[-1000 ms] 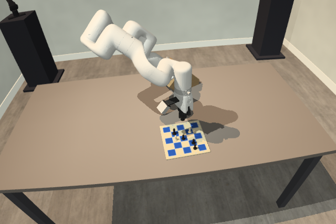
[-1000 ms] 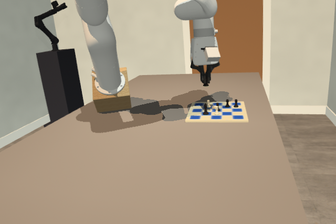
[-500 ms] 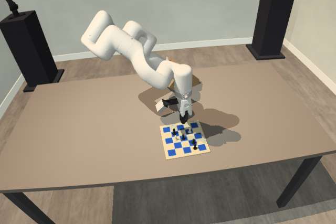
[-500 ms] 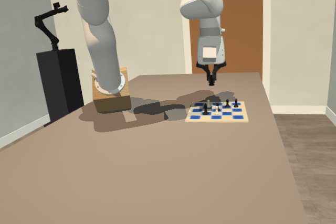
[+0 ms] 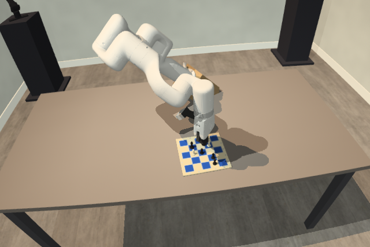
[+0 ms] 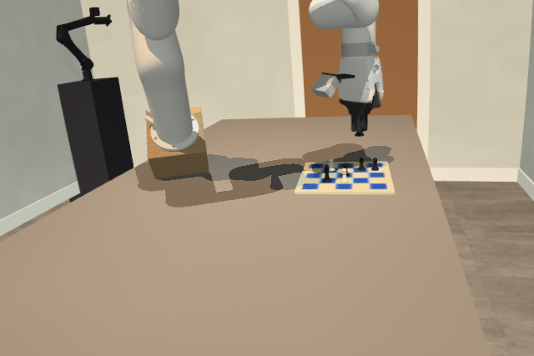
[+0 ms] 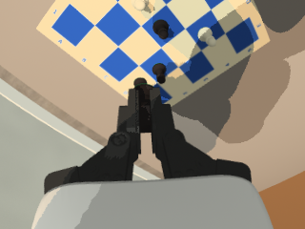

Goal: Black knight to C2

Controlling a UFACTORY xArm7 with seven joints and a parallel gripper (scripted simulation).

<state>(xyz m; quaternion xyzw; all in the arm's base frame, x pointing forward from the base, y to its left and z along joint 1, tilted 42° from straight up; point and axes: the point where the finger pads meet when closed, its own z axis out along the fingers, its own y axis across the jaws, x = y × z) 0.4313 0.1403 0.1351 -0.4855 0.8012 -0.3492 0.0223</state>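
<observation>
The blue-and-cream chessboard lies 130 mm below my hand and 40 mm behind it. The rest, counted from my hand: black piece (110 mm below, 70 mm behind, 50 mm to the right); then dark chess piece (20 mm below).
</observation>
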